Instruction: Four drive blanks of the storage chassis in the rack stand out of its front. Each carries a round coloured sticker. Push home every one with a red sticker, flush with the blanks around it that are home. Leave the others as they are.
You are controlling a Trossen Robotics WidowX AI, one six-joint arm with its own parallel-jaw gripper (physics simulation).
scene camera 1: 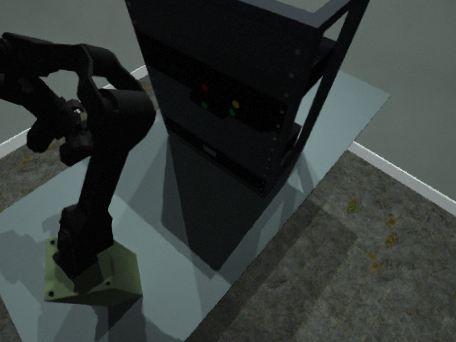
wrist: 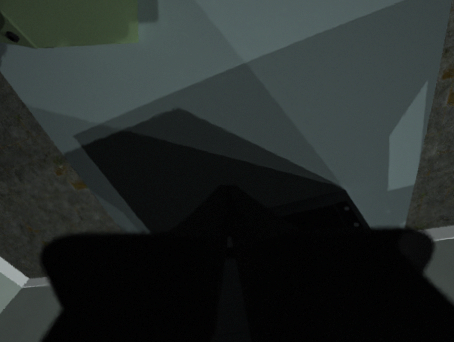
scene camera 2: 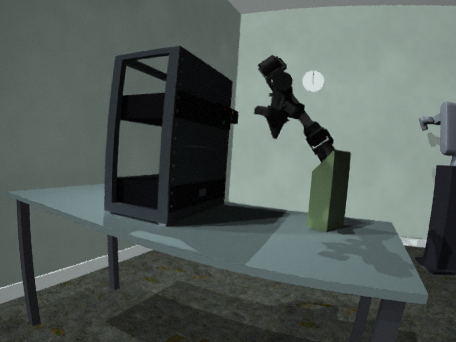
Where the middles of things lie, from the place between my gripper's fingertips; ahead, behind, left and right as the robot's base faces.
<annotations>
The rack (scene camera 1: 229,87) is 400 mm ahead of my hand, 170 mm to the right of it and 10 mm below it.
</annotations>
